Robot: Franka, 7 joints.
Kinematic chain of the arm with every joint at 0, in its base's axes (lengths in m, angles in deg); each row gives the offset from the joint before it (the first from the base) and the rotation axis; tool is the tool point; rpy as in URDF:
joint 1: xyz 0 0 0.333 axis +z
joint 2: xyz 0 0 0 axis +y
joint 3: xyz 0 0 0.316 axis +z
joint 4: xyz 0.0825 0 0 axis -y
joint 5: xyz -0.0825 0 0.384 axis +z
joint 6: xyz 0 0 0 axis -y
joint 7: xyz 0.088 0 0 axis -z
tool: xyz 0 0 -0.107 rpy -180 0 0
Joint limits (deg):
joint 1: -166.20..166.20
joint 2: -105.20..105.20
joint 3: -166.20..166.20
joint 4: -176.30..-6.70
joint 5: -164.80..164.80
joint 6: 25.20..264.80
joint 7: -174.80..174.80
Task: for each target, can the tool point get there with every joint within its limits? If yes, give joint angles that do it. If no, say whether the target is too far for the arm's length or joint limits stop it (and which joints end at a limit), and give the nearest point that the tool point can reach.
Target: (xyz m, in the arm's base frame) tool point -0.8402 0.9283 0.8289
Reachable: no: too far | nearest point -0.5352 0.5914 0.6489 | short by 0.489 m
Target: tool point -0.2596 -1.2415 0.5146
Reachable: no: too far | nearest point -0.1738 -0.8313 0.4546 | short by 0.423 m
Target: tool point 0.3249 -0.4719 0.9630
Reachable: yes | joints 106.00 -57.57 -38.37 -32.94 -129.30 143.99 -23.85
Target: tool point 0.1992 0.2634 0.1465
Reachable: yes | joints -31.94 -62.29 103.58 -155.72 81.59 109.94 -35.90
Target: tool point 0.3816 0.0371 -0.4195
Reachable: no: joint limits stop it (at a limit: joint 2) | nearest point 0.3704 0.0360 -0.3533 | short by 0.067 m
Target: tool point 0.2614 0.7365 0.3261
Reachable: yes | joints -136.37 -54.61 -133.35 -75.63 -129.16 109.37 13.98
